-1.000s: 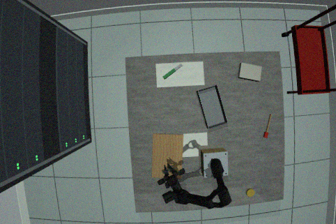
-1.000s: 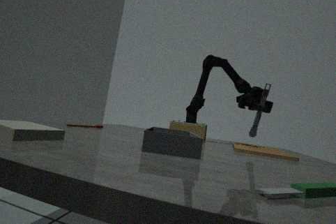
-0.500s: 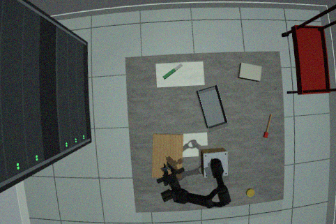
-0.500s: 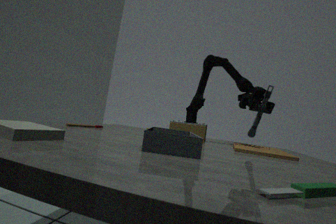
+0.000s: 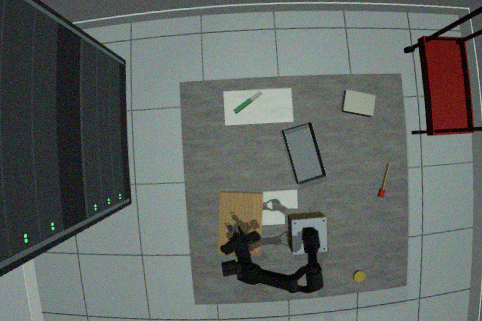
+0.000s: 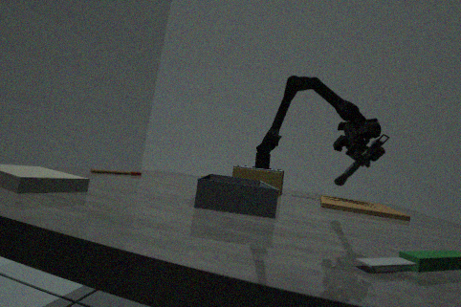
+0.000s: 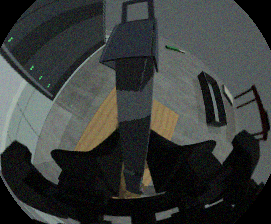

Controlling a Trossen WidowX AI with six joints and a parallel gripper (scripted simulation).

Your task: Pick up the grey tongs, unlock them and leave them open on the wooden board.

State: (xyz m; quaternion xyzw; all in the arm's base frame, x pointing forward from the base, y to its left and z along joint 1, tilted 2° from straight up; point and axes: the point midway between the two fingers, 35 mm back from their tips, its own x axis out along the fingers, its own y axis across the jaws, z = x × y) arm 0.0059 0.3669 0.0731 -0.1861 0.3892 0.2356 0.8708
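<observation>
The wooden board lies 14 cm below my gripper tip, 4 cm behind it and 2 cm to the right of it. From my gripper tip the other things lie so: pale block (70 cm ahead, 62 cm to the right, 14 cm below); then roasting tin (39 cm ahead, 32 cm to the right, 12 cm below).
</observation>
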